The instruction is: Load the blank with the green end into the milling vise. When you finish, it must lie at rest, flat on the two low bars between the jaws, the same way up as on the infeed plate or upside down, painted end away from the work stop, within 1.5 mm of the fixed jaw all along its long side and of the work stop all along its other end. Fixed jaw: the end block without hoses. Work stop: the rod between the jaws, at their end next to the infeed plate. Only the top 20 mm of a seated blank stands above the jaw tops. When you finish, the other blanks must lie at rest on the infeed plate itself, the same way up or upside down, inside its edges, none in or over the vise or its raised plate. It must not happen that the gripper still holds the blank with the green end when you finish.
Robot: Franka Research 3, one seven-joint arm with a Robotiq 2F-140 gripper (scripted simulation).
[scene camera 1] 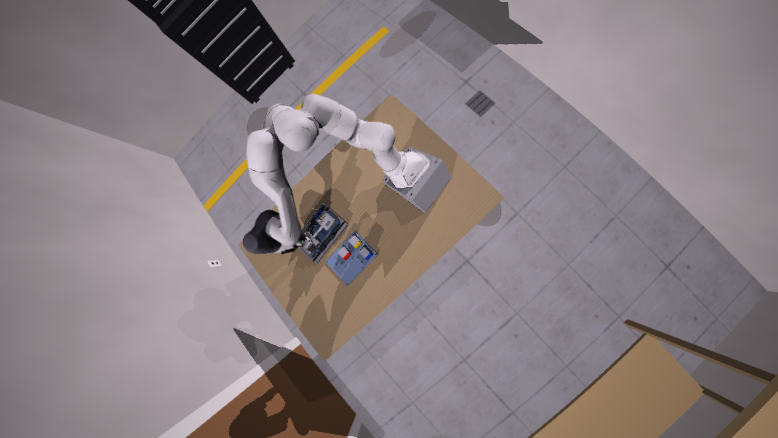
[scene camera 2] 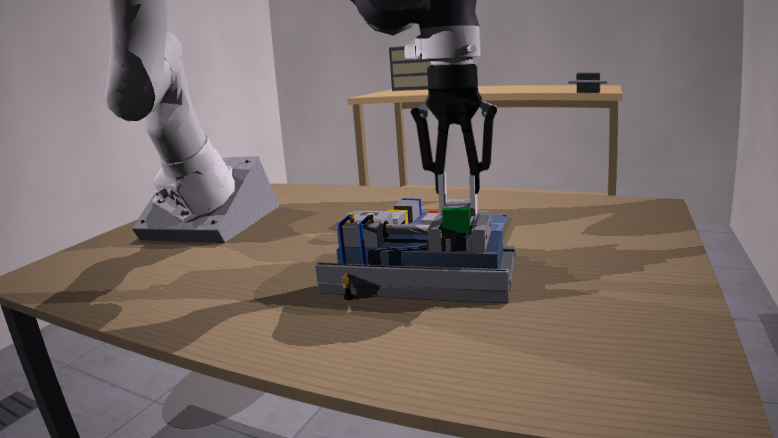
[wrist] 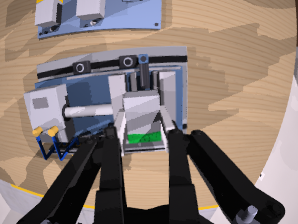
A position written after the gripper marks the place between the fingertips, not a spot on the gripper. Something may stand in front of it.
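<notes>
Visible: the gripper [scene camera 2: 458, 213], shown in the wrist view too, the gripper there being at [wrist: 143, 116]. A green-ended blank [scene camera 2: 456, 215] likewise appears from the wrist, the blank [wrist: 142, 108] sharing that view with a fixed jaw [wrist: 167, 80].
</notes>
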